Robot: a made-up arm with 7 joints.
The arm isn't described. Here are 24 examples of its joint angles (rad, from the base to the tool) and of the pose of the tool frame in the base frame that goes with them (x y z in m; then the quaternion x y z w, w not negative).
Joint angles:
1: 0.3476 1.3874 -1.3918 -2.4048 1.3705 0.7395 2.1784
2: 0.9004 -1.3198 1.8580 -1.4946 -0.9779 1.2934 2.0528
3: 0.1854 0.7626 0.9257 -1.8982 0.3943 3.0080 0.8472
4: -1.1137 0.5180 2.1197 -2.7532 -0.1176 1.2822 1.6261
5: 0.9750 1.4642 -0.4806 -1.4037 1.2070 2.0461 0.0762
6: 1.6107 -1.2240 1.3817 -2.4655 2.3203 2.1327 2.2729
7: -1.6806 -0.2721 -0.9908 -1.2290 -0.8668 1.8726 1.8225
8: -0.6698 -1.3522 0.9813 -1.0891 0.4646 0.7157 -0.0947
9: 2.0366 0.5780 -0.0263 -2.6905 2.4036 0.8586 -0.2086
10: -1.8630 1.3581 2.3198 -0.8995 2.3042 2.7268 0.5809
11: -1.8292 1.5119 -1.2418 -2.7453 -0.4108 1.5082 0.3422
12: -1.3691 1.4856 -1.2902 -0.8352 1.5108 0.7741 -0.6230
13: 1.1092 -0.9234 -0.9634 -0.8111 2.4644 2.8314 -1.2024
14: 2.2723 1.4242 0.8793 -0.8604 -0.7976 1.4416 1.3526
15: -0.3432 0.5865 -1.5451 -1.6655 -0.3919 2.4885 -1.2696
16: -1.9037 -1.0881 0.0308 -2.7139 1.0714 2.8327 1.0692
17: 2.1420 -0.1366 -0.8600 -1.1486 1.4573 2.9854 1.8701
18: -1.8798 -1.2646 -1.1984 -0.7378 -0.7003 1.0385 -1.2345
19: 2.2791 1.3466 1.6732 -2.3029 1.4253 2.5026 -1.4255
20: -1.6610 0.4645 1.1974 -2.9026 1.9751 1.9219 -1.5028
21: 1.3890 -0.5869 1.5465 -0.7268 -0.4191 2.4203 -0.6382
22: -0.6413 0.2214 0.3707 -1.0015 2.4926 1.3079 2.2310
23: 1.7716 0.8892 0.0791 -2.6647 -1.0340 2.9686 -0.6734
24: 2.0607 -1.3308 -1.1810 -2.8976 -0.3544 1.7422 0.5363
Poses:
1: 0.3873 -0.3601 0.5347 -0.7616 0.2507 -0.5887 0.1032
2: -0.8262 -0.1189 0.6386 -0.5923 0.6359 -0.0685 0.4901
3: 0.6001 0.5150 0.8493 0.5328 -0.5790 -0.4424 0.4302
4: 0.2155 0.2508 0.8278 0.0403 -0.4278 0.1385 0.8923
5: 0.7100 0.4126 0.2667 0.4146 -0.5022 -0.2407 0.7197
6: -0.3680 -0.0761 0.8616 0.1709 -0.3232 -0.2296 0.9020
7: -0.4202 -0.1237 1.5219 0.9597 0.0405 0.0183 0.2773
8: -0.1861 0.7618 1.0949 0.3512 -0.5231 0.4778 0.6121
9: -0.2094 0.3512 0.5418 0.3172 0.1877 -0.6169 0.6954
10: 0.2118 -0.7669 1.0727 -0.4288 -0.4003 0.6314 0.5072
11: -0.3518 0.0023 0.5267 -0.0284 0.4900 -0.8704 0.0390
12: -0.1991 -0.9584 0.5444 0.2164 -0.7098 -0.6511 0.1592
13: 0.1986 -0.6027 1.2817 -0.2228 0.4061 0.2597 0.8473
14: -0.8670 0.4605 0.5400 0.6046 -0.1420 0.6083 0.4943
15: 0.2407 -0.7046 1.1793 0.1665 -0.3028 -0.0281 0.9380
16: -0.0858 0.0073 1.1377 0.4811 0.5719 0.2534 0.6142
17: 0.3295 0.2909 1.4385 0.2240 -0.0052 -0.9339 0.2787
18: -0.1273 0.8911 1.0938 -0.6322 -0.7099 -0.2204 0.2186
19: -0.5474 -0.1213 0.6582 0.2987 0.8250 -0.1648 0.4505
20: 0.2178 -0.1759 0.6290 -0.4729 0.6926 0.5252 0.1444
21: -0.3604 -0.5206 1.4551 -0.4537 -0.0629 -0.3045 0.8351
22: 0.6676 -0.2470 1.3943 0.3815 0.1329 -0.8078 0.4293
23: -0.2472 0.3984 0.5067 0.4627 0.7366 0.4894 0.0615
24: 0.2902 0.1425 0.8562 0.7893 -0.0341 0.0384 0.6118
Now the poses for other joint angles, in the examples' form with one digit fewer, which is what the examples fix.
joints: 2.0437 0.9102 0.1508 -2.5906 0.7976 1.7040 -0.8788
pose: -0.192 0.320 0.385 0.350 0.499 0.125 0.783
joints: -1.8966 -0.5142 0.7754 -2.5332 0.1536 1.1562 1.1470
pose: 0.258 -0.306 0.925 -0.451 -0.291 -0.693 0.482
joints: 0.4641 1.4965 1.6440 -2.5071 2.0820 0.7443 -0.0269
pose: -0.029 0.485 0.800 -0.195 0.712 -0.631 0.239
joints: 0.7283 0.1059 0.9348 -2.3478 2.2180 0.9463 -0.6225
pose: -0.061 0.534 0.867 0.621 0.418 -0.608 0.263
